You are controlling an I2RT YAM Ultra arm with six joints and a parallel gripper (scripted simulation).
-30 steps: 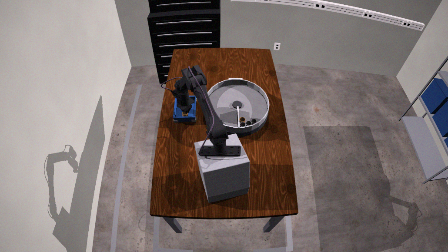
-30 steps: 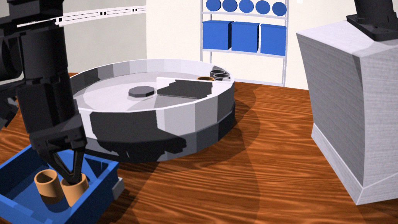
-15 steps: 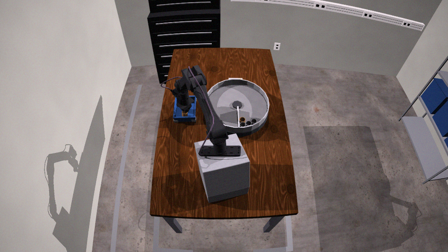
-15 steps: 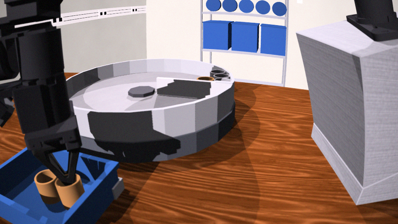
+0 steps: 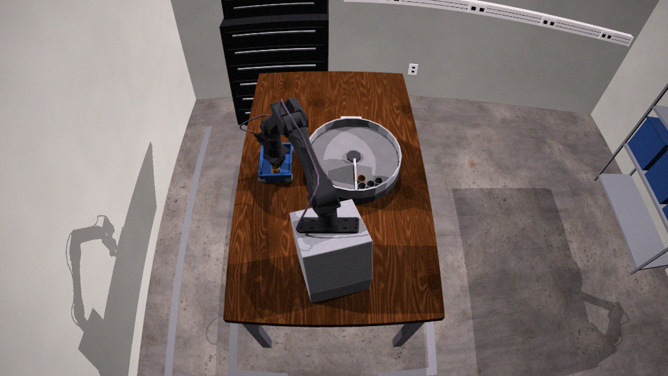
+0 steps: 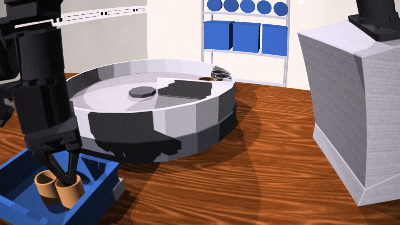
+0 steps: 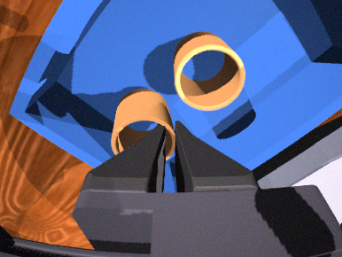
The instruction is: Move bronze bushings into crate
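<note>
The blue crate is 4 cm ahead of my hand, 2 cm to the left of it and 2 cm below it. The rest, counted from my hand: grey turntable (8 cm ahead, 33 cm to the right, 1 cm above).
</note>
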